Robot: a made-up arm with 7 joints.
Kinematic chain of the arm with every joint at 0, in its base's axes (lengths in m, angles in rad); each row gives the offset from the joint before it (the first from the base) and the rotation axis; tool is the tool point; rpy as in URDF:
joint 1: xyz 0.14 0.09 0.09 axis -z
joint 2: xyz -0.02 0 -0.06 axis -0.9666 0.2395 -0.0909
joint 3: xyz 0.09 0 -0.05 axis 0.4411 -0.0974 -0.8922
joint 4: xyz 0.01 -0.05 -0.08 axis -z
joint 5: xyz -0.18 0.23 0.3 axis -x
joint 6: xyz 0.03 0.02 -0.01 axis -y
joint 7: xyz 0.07 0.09 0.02 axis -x
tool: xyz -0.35 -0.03 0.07 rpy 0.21 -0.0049 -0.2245
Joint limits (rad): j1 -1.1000..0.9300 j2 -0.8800..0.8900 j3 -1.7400..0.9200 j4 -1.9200..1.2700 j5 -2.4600..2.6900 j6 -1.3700..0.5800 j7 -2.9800..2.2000
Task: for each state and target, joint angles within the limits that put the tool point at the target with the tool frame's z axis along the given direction. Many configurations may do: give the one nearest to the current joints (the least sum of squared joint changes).
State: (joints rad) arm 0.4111 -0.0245 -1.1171 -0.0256 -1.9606 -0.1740 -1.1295
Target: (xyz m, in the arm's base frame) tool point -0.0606 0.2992 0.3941 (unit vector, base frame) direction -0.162 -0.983 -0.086
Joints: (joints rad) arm 0.5270 0.7886 -1.0535 -0.2457 -1.3546 0.2332 -1.0759
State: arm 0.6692 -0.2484 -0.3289 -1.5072 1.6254 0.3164 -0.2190
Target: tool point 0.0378 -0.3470 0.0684 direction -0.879 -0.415 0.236
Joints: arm -0.0463 -0.4363 -0.4733 -0.8846 1.7849 0.5800 -0.3841
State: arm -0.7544 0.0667 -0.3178 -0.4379 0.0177 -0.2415 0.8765
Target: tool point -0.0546 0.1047 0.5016 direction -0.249 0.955 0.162
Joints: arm -0.7909 0.3550 -0.5726 -0.5410 -0.5872 -0.9550 0.4879
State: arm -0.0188 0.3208 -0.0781 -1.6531 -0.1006 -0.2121 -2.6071
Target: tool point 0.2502 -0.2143 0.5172 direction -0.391 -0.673 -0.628
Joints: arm 0.0424 0.7548 -0.5155 -1.8301 -0.1987 0.2779 -2.7942
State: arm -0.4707 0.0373 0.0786 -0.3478 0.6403 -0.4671 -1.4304
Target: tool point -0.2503 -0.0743 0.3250 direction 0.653 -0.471 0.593
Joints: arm -0.5762 -0.1805 0.1244 -0.5335 0.6978 -0.7415 -1.2473
